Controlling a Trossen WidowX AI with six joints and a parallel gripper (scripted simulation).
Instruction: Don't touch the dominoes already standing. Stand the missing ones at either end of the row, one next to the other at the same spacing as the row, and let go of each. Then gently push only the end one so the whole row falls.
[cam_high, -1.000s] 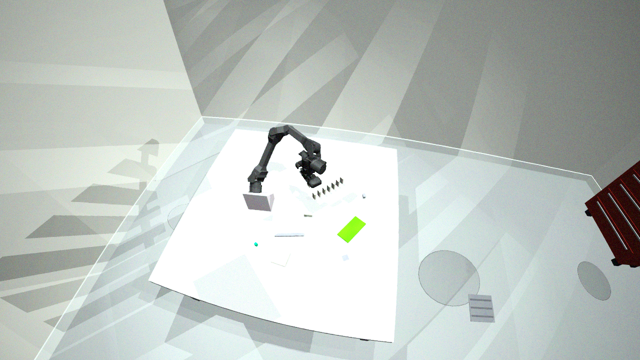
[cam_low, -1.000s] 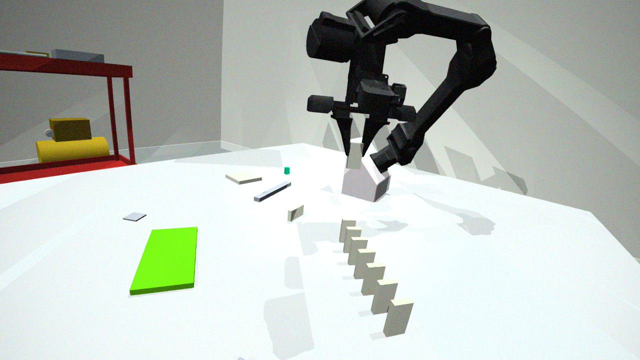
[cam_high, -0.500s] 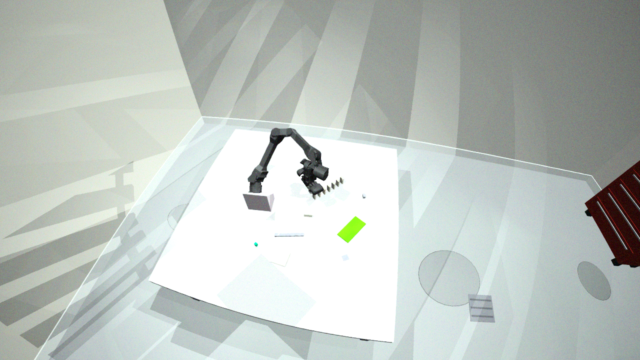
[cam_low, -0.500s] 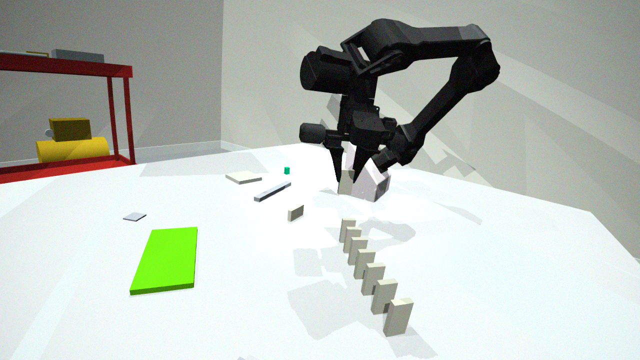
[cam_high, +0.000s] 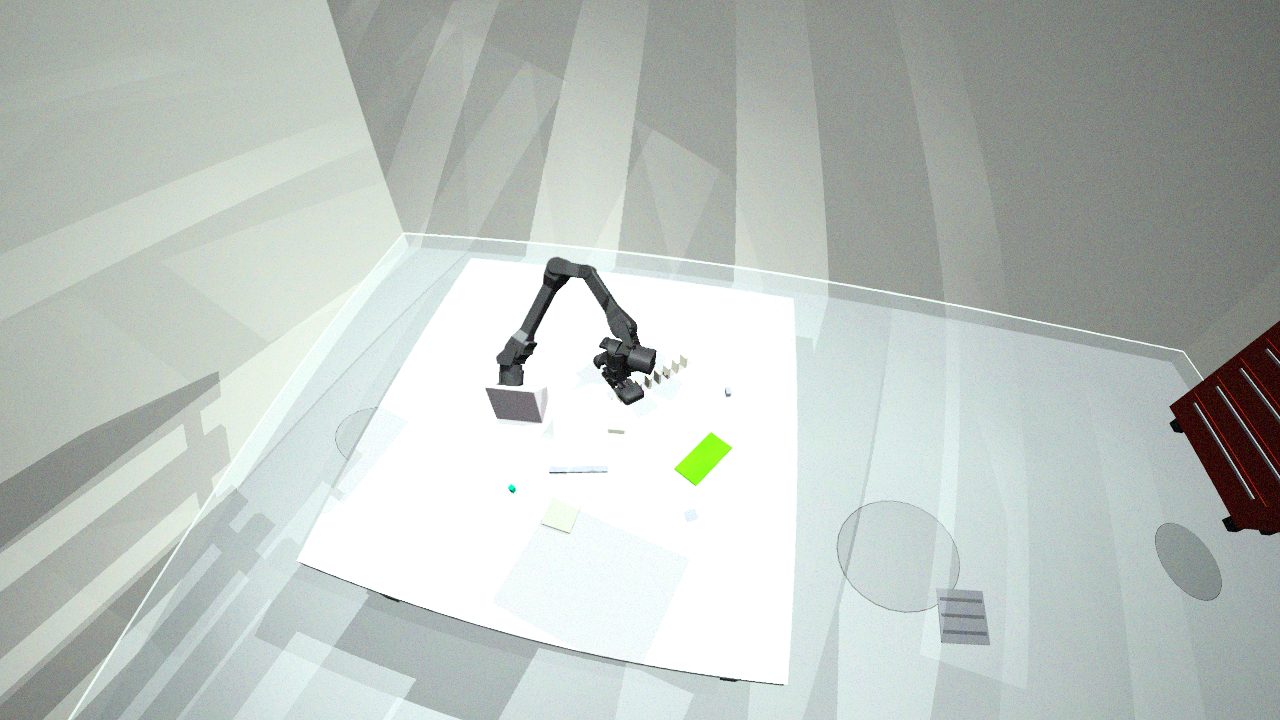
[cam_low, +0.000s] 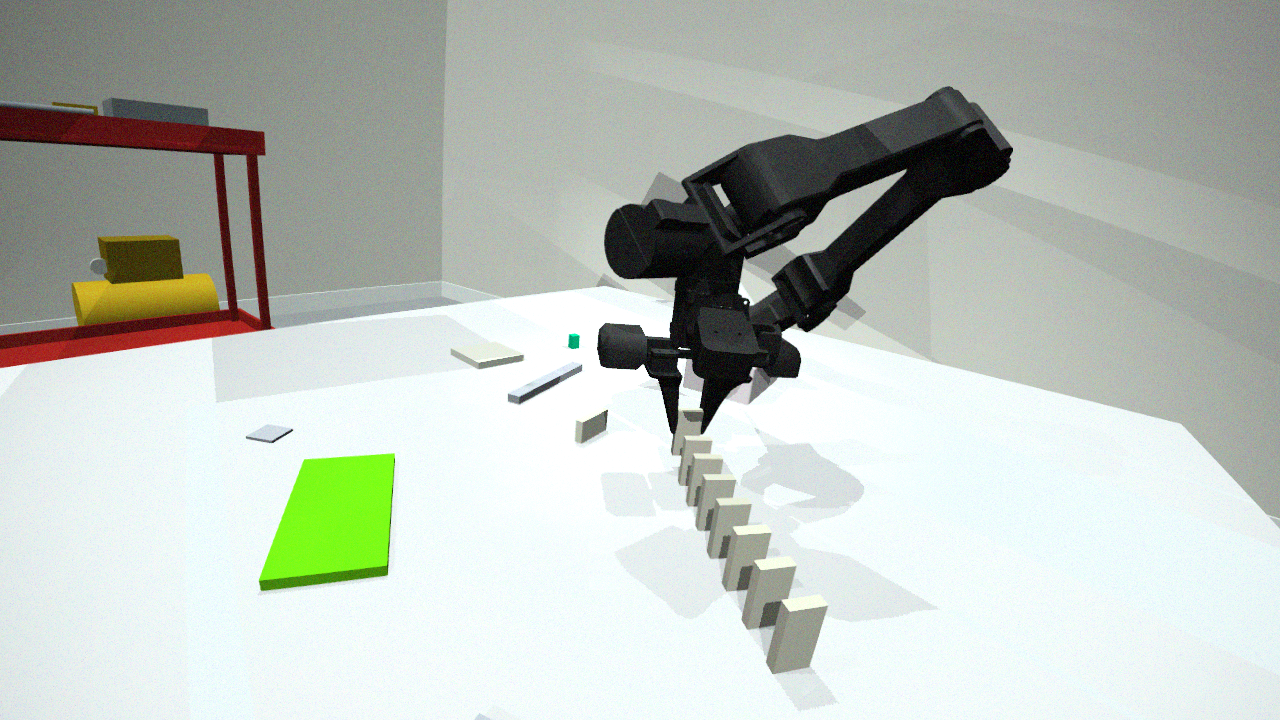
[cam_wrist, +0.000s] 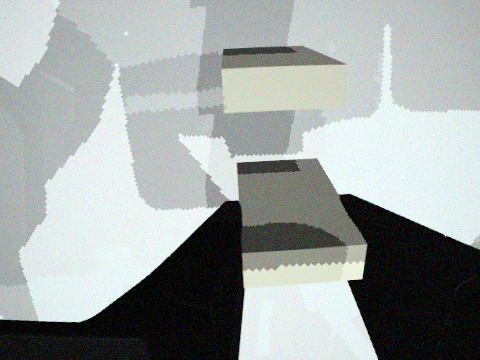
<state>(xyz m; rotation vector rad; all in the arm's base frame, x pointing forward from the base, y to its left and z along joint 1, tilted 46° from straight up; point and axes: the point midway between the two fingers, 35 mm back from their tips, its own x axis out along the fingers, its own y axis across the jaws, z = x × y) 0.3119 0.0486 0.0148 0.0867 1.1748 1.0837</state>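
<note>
Right now the grey bar is 8 cm behind my gripper tip, 24 cm to the right of it and 3 cm below it. The rest, counted from my gripper tip: green slab (26 cm ahead, 17 cm to the right, 3 cm below); flat cream tile (10 cm behind, 38 cm to the right, 3 cm below); grey cube (33 cm ahead, 7 cm to the left, 3 cm below).
</note>
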